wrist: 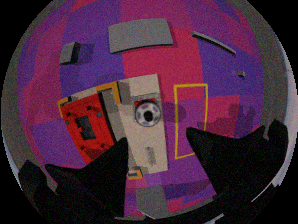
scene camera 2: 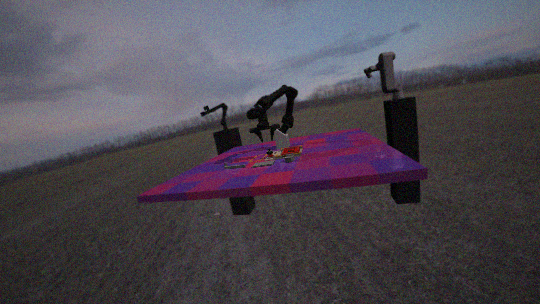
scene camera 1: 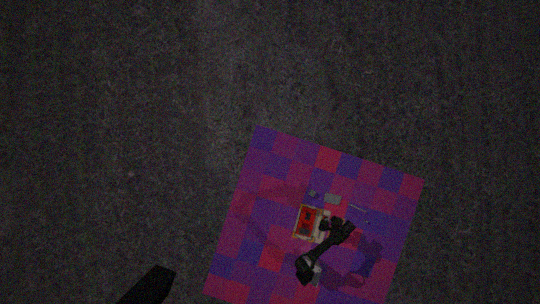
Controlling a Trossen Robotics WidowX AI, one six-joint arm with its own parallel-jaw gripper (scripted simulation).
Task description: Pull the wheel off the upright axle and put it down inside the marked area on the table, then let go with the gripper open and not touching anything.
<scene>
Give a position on a grey flat block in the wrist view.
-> At 135,34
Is the gripper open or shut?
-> Open.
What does the gripper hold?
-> Nothing.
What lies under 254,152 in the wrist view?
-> The gripper.
</scene>
